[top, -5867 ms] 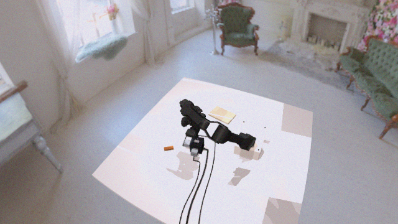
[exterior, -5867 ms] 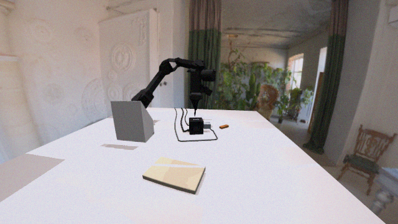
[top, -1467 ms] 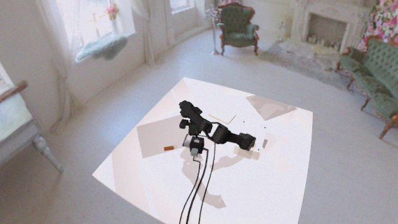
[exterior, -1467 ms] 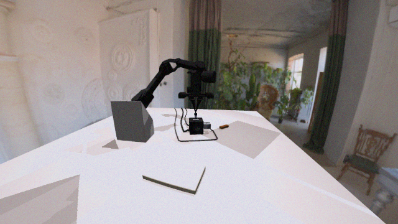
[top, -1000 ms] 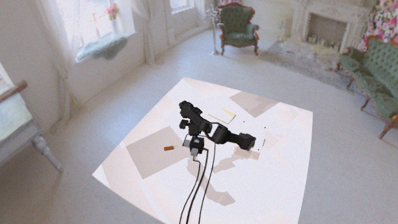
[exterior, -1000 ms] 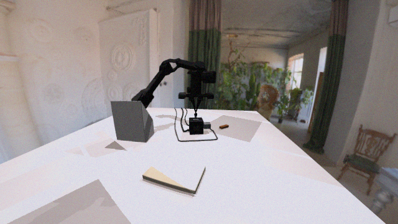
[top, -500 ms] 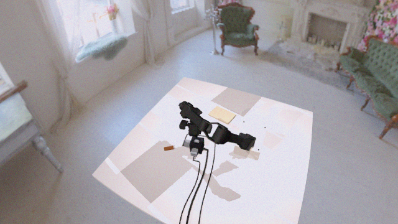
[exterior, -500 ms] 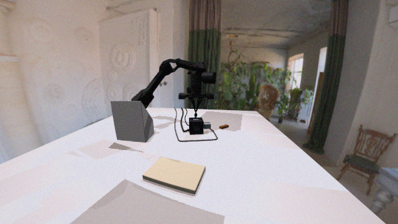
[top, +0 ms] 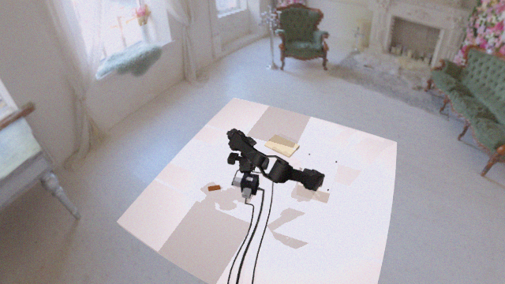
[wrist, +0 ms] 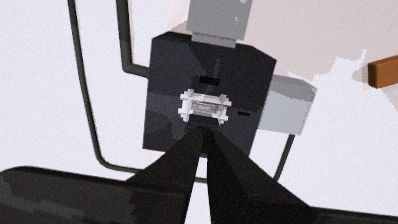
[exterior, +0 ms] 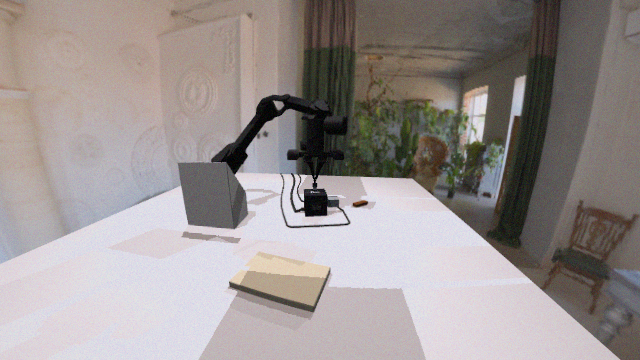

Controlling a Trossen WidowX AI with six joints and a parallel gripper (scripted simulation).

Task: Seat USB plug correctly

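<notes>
The grey USB plug is 1 cm below my gripper tip.
</notes>
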